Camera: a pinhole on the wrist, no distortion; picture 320 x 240 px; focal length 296.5 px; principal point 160.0 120.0 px. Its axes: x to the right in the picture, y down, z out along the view. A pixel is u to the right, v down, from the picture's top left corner.
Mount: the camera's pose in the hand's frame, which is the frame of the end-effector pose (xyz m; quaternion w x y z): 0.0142 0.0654 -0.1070 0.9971 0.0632 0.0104 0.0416
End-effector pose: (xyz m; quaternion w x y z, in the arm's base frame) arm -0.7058 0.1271 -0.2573 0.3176 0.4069 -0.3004 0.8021
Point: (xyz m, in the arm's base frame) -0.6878 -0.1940 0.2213
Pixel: 304.6 151.6
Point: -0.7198 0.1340 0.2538
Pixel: outside the picture
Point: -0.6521 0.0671 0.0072
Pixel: 299.2 27.0
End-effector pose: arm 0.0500 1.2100 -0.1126 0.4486 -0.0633 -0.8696 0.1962
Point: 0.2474 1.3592 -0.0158
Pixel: behind the camera
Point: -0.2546 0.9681 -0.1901
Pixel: 166.3 12.1
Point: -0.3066 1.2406 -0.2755
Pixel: 210.3 186.3
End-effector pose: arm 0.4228 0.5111 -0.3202 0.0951 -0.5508 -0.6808 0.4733
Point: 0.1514 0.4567 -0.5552
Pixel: 240.5 106.7
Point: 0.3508 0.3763 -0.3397
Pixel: 33.9 56.6
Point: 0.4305 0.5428 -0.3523
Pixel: 208.0 46.4
